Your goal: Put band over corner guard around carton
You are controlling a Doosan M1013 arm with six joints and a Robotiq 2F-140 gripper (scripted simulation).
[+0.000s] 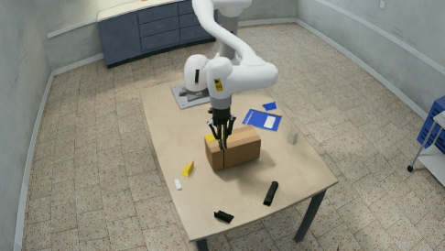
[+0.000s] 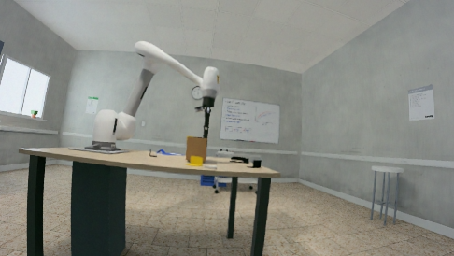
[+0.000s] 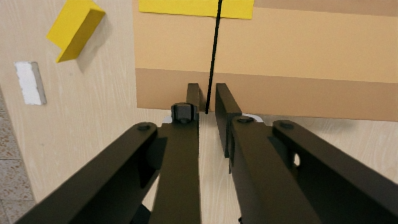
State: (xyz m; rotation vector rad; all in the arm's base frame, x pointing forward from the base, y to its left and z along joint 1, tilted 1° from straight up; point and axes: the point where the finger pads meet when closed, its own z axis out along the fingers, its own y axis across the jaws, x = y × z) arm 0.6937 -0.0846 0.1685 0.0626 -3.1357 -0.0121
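Right now my hand is 4 cm past the brown carton, 7 cm to the right of it and 10 cm above it. The rest, counted from my hand: white block (3 cm ahead, 25 cm to the right, 18 cm below); then blue folder (26 cm behind, 35 cm to the left, 18 cm below).
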